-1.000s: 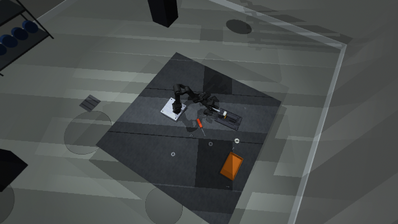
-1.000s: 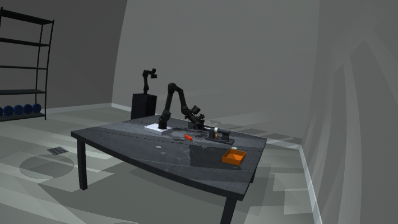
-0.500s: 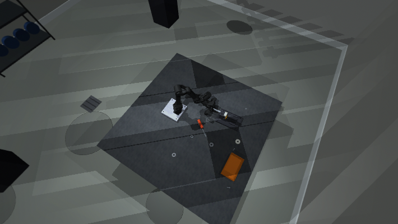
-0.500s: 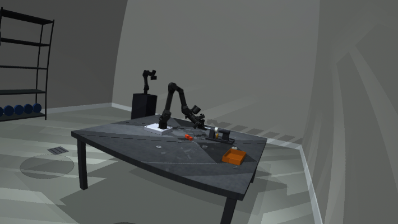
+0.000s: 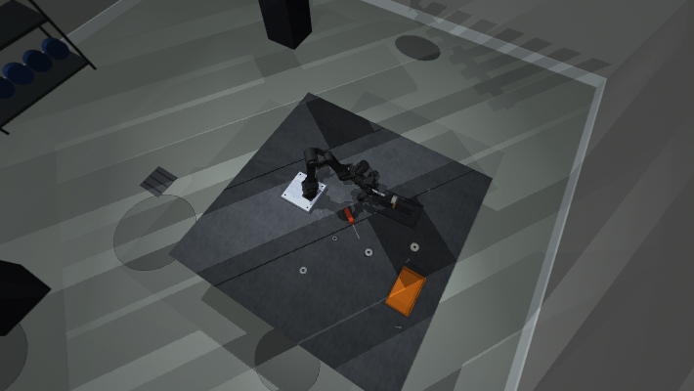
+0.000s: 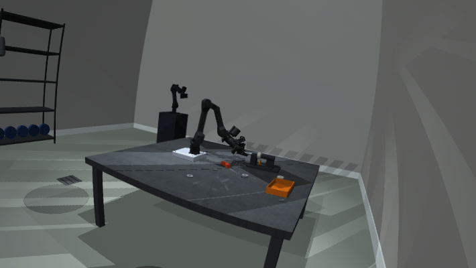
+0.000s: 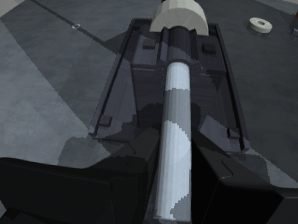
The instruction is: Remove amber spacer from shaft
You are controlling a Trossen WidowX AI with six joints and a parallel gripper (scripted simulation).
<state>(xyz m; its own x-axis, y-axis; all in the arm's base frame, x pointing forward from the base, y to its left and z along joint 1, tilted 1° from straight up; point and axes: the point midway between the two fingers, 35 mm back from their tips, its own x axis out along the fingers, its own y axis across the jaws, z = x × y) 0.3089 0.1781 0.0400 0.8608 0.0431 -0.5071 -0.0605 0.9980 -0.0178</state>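
My gripper tip is now 80 mm short of the cream spacer and 20 mm below it. The rest, counted from my gripper tip: screwdriver: 50 mm behind, 200 mm to the right, 60 mm below; then amber spacer: 100 mm ahead, 10 mm to the left, 30 mm below; then steel shaft: 20 mm ahead, 20 mm above.
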